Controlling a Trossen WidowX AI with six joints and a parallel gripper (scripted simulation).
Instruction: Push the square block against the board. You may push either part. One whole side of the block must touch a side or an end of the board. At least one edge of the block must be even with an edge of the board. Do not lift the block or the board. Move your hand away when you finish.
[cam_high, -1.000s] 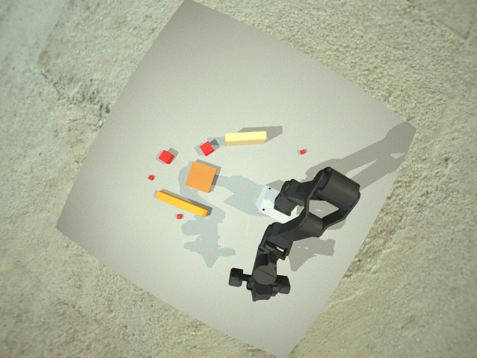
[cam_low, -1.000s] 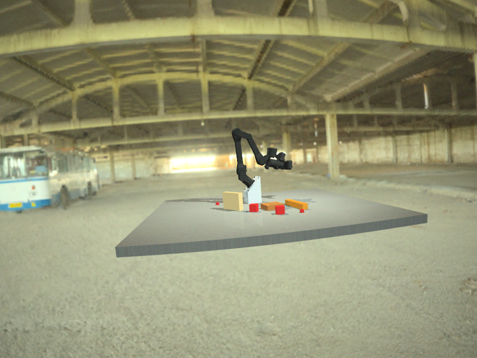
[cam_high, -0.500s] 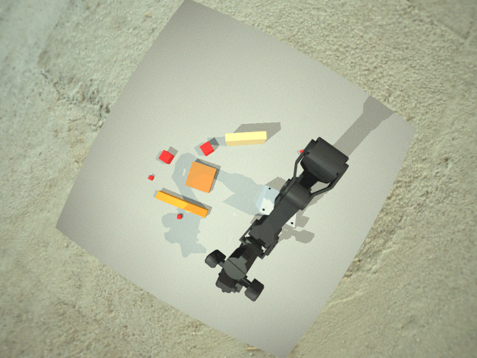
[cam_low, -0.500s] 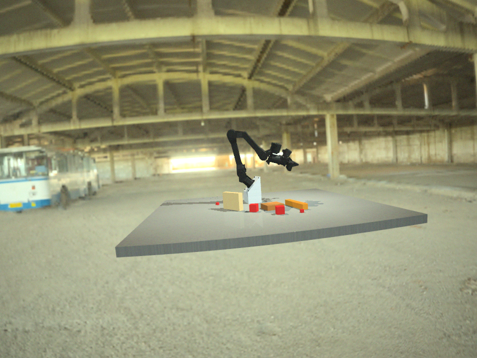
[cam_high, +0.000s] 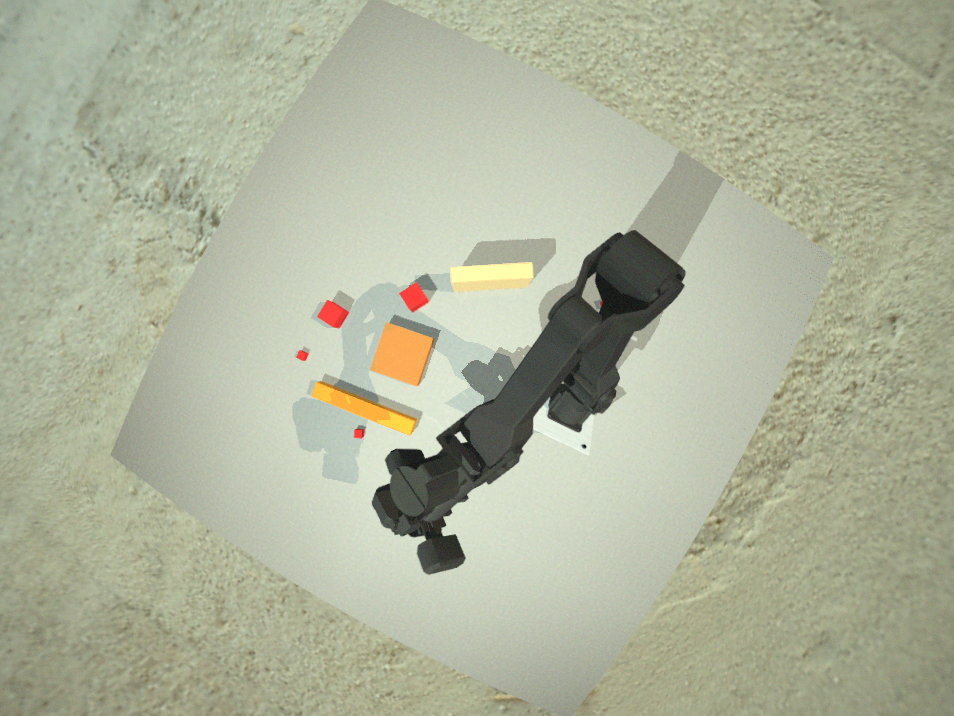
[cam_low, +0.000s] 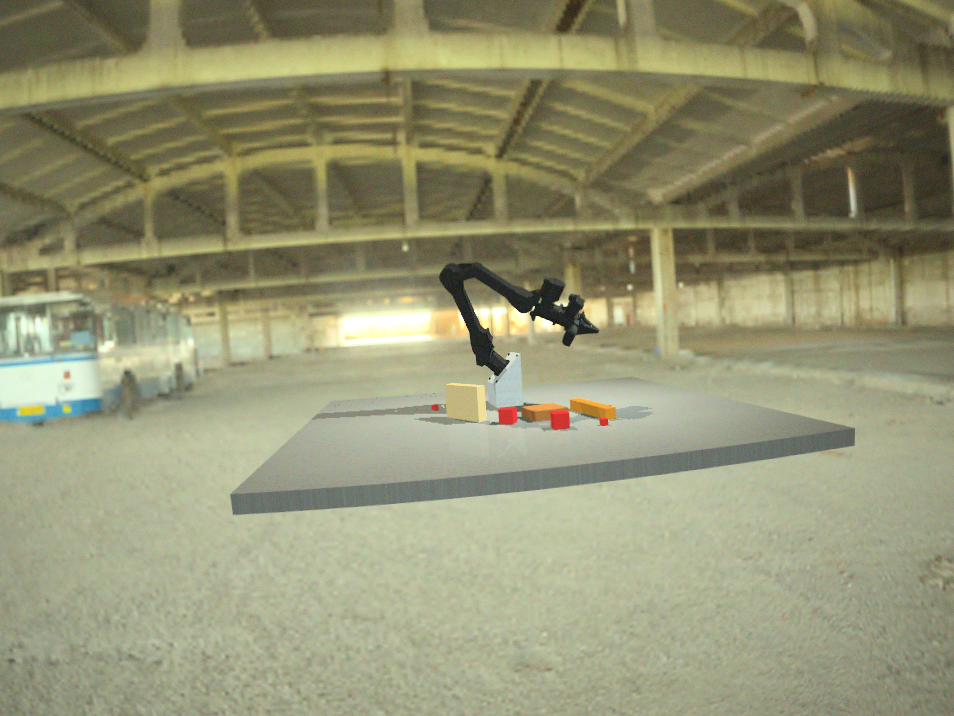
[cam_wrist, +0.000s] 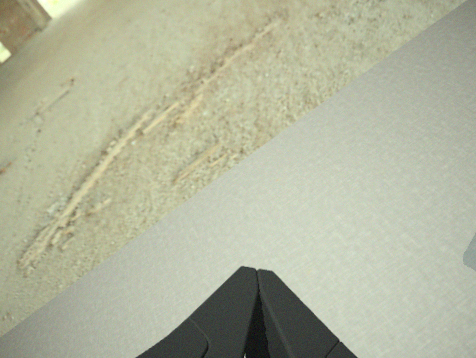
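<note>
Now: the pale yellow block 50 mm ahead of my gripper tip, 450 mm to the right of it and 180 mm below it. From my gripper tip the other things lie so: orange square block: 150 mm ahead, 240 mm to the right, 210 mm below; then long orange board: 170 mm ahead, 110 mm to the right, 210 mm below.
</note>
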